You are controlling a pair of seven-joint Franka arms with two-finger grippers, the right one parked.
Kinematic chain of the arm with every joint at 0, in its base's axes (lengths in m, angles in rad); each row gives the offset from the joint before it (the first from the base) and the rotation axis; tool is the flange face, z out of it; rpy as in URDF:
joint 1: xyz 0 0 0.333 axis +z
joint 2: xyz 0 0 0 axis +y
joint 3: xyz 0 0 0.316 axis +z
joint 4: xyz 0.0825 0 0 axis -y
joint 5: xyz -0.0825 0 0.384 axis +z
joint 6: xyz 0 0 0 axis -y
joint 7: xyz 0.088 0 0 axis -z
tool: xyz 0 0 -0.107 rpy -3.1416 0 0
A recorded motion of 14 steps. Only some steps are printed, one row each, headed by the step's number.
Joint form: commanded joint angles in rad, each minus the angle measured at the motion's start. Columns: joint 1, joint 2, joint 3, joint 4, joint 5, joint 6, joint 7.
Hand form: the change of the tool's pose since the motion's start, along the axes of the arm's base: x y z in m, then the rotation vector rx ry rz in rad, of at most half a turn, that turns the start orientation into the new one. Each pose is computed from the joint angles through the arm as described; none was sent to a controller.
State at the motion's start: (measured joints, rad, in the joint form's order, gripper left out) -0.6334 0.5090 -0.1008 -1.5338 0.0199 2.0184 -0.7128
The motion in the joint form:
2: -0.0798 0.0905 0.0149 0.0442 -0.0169 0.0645 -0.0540
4: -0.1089 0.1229 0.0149 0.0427 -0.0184 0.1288 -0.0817
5: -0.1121 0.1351 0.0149 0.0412 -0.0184 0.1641 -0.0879
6: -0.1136 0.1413 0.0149 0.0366 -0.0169 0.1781 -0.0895
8: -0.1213 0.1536 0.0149 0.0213 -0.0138 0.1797 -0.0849
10: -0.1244 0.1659 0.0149 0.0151 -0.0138 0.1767 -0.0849
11: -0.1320 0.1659 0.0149 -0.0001 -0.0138 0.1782 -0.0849
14: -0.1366 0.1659 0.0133 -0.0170 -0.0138 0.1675 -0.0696
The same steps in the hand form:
2: -0.0192 -0.0460 -0.0375 -0.0206 -0.0017 -0.0005
4: -0.0299 -0.0645 -0.0554 -0.0441 -0.0192 0.0016
5: -0.0295 -0.0681 -0.0616 -0.0603 -0.0331 0.0062
6: -0.0302 -0.0689 -0.0668 -0.0621 -0.0358 0.0059
8: -0.0373 -0.0698 -0.0824 -0.0423 -0.0193 -0.0087
10: -0.0409 -0.0695 -0.0942 -0.0272 -0.0040 -0.0121
11: -0.0478 -0.0705 -0.1009 -0.0172 0.0055 -0.0204
14: -0.0551 -0.0693 -0.1092 0.0016 0.0248 -0.0427

